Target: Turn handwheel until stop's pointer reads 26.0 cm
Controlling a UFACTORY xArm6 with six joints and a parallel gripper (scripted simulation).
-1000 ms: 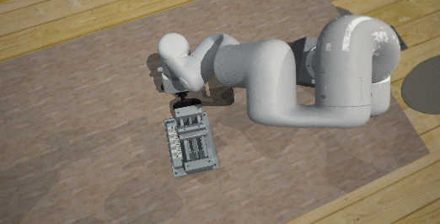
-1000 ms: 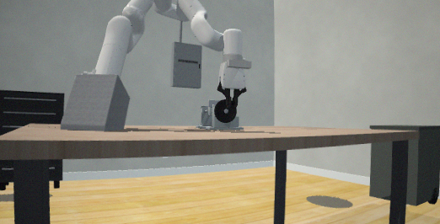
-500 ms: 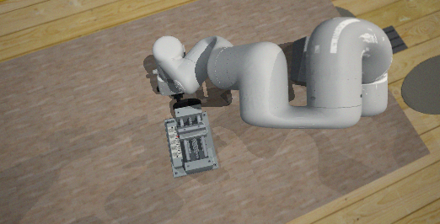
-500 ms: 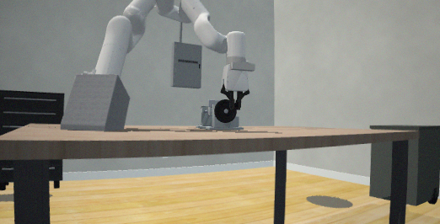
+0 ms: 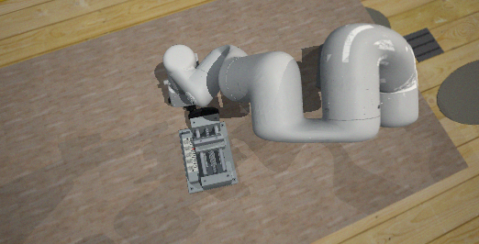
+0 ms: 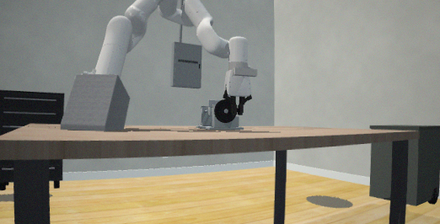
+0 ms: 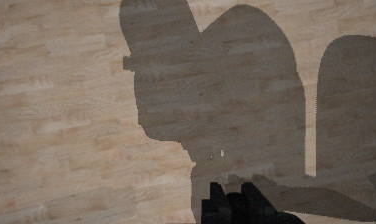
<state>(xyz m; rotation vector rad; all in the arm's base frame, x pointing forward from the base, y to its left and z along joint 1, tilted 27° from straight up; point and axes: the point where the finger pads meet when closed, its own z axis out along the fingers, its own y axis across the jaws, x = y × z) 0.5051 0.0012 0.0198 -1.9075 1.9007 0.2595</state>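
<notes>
Right now the handwheel is 10 mm behind my hand and 20 mm to the left of it. From my hand the other things lie so: stop carriage 30 mm behind, 130 mm to the left, 10 mm above.
</notes>
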